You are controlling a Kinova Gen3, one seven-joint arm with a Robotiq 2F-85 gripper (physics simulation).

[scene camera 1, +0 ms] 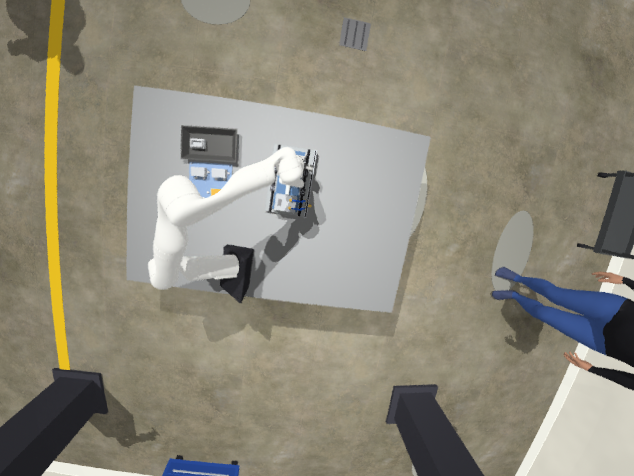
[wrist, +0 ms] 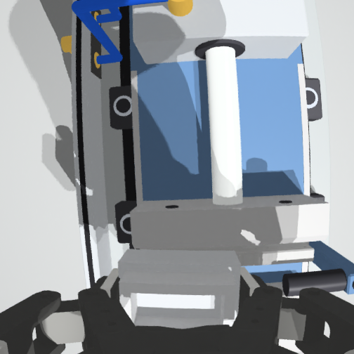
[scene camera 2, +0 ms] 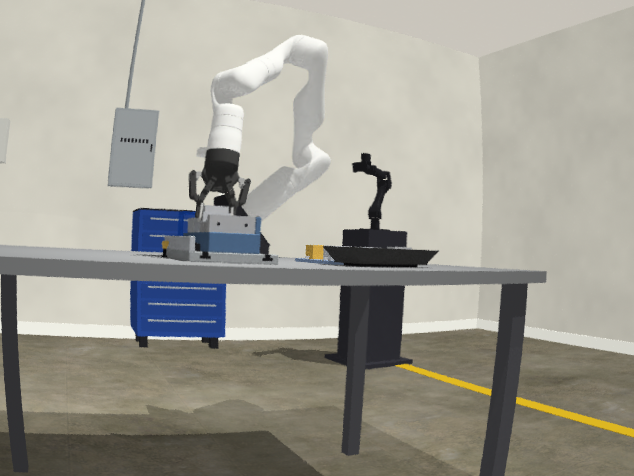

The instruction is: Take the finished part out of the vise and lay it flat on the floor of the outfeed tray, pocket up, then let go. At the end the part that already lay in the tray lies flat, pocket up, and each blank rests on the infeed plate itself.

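Places are measured from the arm's base along level axes (x ahead, y left, z up), in centimetres.
Where they show: arm's base, link origin: (scene camera 1: 233,265).
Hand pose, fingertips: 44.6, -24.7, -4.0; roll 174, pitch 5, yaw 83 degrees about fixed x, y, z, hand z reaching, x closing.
Each offset is from my fingertips to the top centre of the thing, as dx, dy, dz.
The grey finished part @(-0.2, +0.1, +3.7) (scene camera 2: 217,211) (wrist: 177,272) is at the vise @(-7.0, +2.9, +1.9) (scene camera 1: 281,203) (scene camera 2: 227,243) (wrist: 215,227), level, with its open pocket facing up. My gripper (scene camera 2: 217,208) (wrist: 178,284) points down and is shut on this part, one finger pad against each side. Whether the part's underside still touches the vise is hidden. In scene camera 1 the arm covers the part. The outfeed tray (scene camera 1: 183,145) (scene camera 2: 381,257) holds another part @(+6.0, +44.2, -3.3) (scene camera 1: 197,143) at its left, flat, pocket apparently up. Two blanks @(-6.0, +43.3, -3.6) (scene camera 1: 198,172) @(-5.9, +34.3, -3.6) (scene camera 1: 219,174) lie on the blue infeed plate @(-10.2, +38.8, -7.2) (scene camera 1: 199,185).
A thick vise jaw stands close beside the held part in the wrist view. A black handle (wrist: 314,282) sticks out at the right there. Blue hoses (wrist: 97,32) run along the vise's side. An orange block @(-14.9, +34.2, -3.6) (scene camera 1: 215,192) (scene camera 2: 313,251) stands by the infeed plate, partly under the arm.
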